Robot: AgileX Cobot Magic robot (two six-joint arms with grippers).
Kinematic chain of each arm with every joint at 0, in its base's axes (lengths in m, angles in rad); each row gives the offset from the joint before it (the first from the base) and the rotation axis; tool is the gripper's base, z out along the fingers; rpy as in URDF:
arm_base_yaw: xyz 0 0 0.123 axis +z
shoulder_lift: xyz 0 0 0 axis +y
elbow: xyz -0.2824 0 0.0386 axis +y
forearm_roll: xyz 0.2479 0 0.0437 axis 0.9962 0 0.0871
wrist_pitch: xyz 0 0 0 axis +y
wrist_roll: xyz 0.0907 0 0.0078 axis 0.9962 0 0.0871
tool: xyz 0 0 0 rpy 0 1.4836 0
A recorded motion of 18 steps. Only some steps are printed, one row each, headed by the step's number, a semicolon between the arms.
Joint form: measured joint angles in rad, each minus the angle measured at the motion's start. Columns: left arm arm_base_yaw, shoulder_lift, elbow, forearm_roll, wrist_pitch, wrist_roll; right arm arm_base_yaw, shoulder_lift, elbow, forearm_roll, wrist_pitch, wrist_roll.
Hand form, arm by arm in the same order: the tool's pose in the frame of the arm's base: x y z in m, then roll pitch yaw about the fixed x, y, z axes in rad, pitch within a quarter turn. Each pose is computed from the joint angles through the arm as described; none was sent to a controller.
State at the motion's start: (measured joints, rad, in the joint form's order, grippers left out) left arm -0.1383 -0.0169 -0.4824 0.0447 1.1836 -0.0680; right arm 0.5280 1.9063 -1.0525 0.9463 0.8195 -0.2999
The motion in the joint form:
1: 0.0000 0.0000 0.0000 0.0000 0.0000 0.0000; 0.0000 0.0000 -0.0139 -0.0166 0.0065 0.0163
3: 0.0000 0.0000 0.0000 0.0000 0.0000 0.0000; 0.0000 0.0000 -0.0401 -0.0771 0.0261 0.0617
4: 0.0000 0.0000 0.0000 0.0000 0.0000 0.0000; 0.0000 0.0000 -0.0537 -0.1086 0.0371 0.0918
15: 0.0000 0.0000 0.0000 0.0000 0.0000 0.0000; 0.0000 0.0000 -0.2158 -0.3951 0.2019 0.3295
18: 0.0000 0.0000 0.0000 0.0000 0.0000 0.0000; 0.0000 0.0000 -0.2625 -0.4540 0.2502 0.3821
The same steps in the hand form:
1: -0.0105 0.0053 0.2627 -3.1077 0.9742 3.0943; 0.2710 0.2202 0.1502 2.4731 -0.0348 -2.9759
3: -0.0105 0.0053 0.2627 -3.1077 0.9742 3.0943; 0.2737 0.2200 0.1538 2.5018 -0.0374 -2.9608
4: -0.0105 0.0053 0.2627 -3.1077 0.9742 3.0943; 0.2751 0.2197 0.1557 2.5178 -0.0430 -2.9587
15: -0.0105 0.0053 0.2627 -3.1077 0.9742 3.0943; 0.2908 0.2167 0.1832 2.6798 -0.0806 -2.9178
18: -0.0105 0.0053 0.2627 -3.1077 0.9742 3.0943; 0.2952 0.2159 0.1923 2.7195 -0.0869 -2.9180

